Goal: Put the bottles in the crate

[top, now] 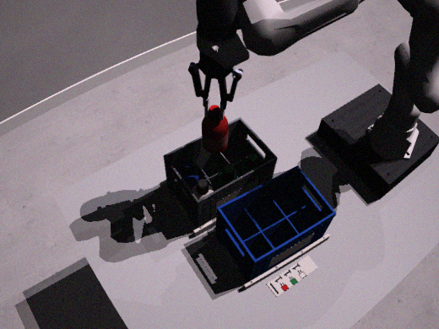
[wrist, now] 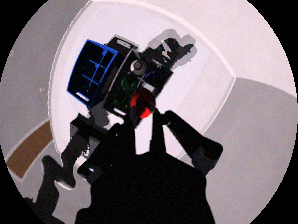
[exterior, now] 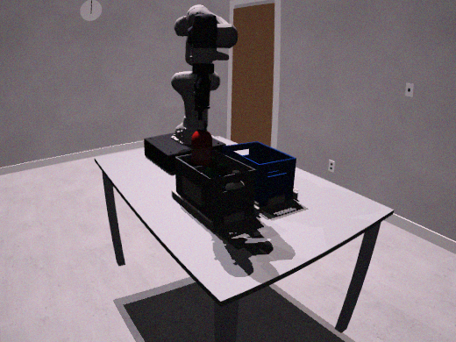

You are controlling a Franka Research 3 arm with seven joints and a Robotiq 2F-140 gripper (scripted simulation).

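My hand is 80 mm above the red-label bottle. Also, from my hand: black crate 10 mm ahead, 40 mm to the left, 260 mm below; white-labelled bottle 110 mm ahead, 60 mm to the left, 260 mm below; blue-label bottle 90 mm ahead, 10 mm to the right, 260 mm below.
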